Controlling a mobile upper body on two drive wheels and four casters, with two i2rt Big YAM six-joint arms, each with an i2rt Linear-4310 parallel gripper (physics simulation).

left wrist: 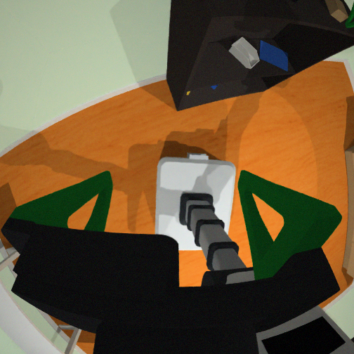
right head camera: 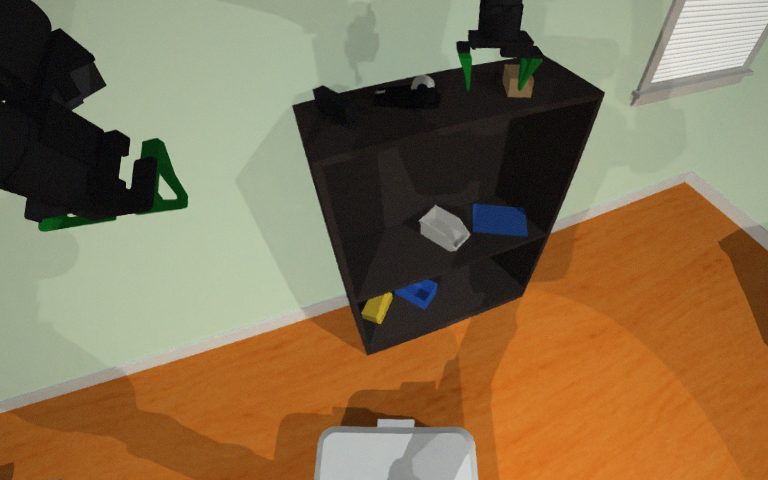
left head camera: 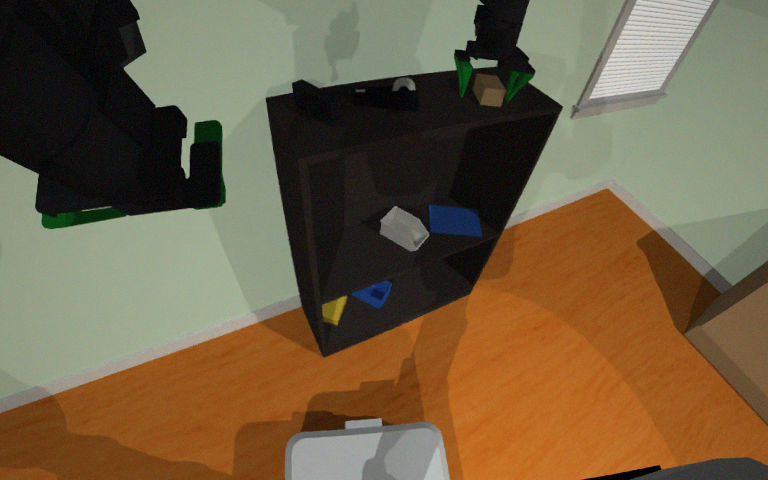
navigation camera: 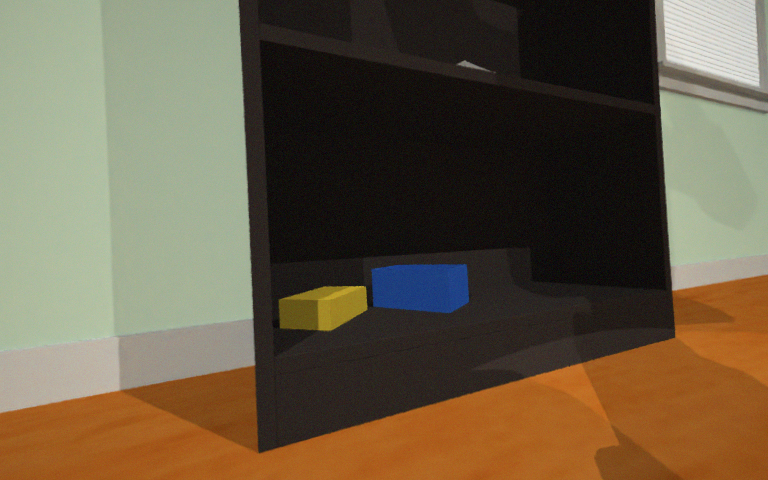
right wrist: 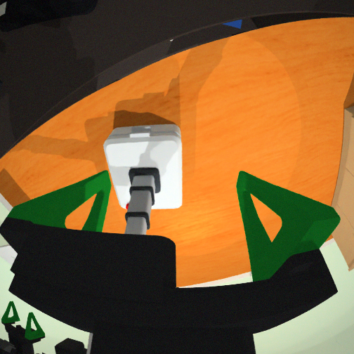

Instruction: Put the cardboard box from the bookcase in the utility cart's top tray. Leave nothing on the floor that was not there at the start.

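Places are measured from the left arm's base along level axes (x back, y down, z right), in centimetres.
Where they show: left gripper, between the fingertips: [right head camera: 149, 208] [left head camera: 173, 202]; right gripper, between the fingertips: [right head camera: 493, 89] [left head camera: 484, 98].
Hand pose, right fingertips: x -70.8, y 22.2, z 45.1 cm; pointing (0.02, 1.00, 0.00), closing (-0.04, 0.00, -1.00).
Note:
Things, the pixels of their centre, and the offset from my right fingertips.
- small brown cardboard box, middle of its body: [right head camera: 517, 80] [left head camera: 488, 89] dx -25.7, dy +10.3, dz +13.0 cm
- white bin, middle of its body: [right head camera: 444, 229] [left head camera: 404, 230] dx -24.2, dy +66.8, dz -3.6 cm
- blue block, middle of its body: [navigation camera: 420, 285] [right head camera: 415, 288] [left head camera: 370, 288] dx -22.8, dy +105.0, dz -14.4 cm
The small brown cardboard box [left head camera: 489, 90] [right head camera: 511, 84] [left wrist: 336, 9] stands on top of the dark bookcase [left head camera: 351, 130] [right head camera: 368, 133] [left wrist: 187, 55] [navigation camera: 258, 226], near its right end. My right gripper [left head camera: 487, 97] [right head camera: 493, 89] [right wrist: 173, 177] is open, pointing down close to the box. In the right head camera one finger overlaps the box; in the right wrist view no box shows between the fingers. My left gripper [left head camera: 135, 215] [right head camera: 113, 213] [left wrist: 175, 177] is open and empty, well to the left of the bookcase. I cannot make out the utility cart.
Black items [left head camera: 390, 99] [right head camera: 406, 97] stand left of the box. The middle shelf holds a white bin [left head camera: 403, 228] and a blue one [left head camera: 454, 220]; the bottom shelf a yellow [navigation camera: 317, 311] and a blue block [navigation camera: 419, 288]. A large brown box [left head camera: 736, 345] stands at right.

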